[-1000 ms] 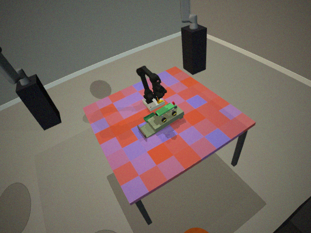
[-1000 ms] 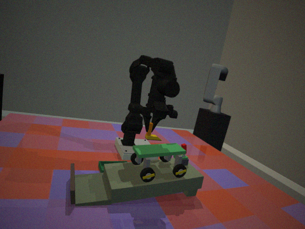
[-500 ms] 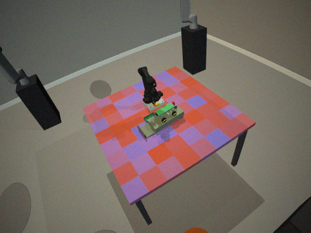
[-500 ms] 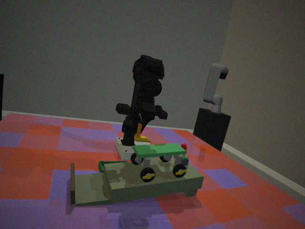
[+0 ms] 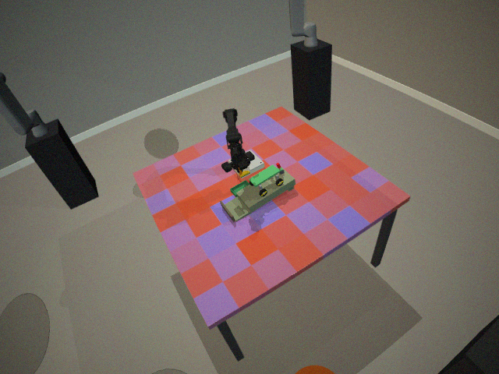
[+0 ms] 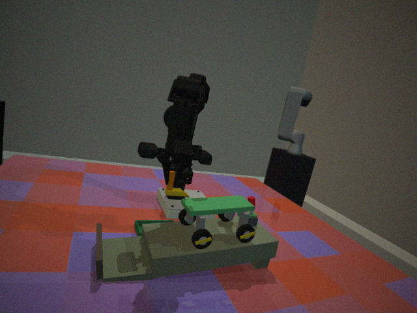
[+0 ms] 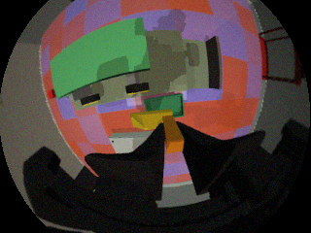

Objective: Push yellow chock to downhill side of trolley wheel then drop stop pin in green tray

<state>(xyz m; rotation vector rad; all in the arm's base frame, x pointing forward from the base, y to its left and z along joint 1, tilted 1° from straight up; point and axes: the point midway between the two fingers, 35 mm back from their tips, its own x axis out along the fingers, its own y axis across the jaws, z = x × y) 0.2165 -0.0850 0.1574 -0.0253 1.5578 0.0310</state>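
Now: the red-headed stop pin 220 mm to the left of my gripper tip, 80 mm ahead of it and 30 mm below it. From my gripper tip the other things lie so: yellow chock 20 mm to the left, 10 mm below; then dark end board 160 mm to the right, 130 mm below, 110 mm ahead; then green tray 160 mm below, 20 mm behind, 10 mm to the right.
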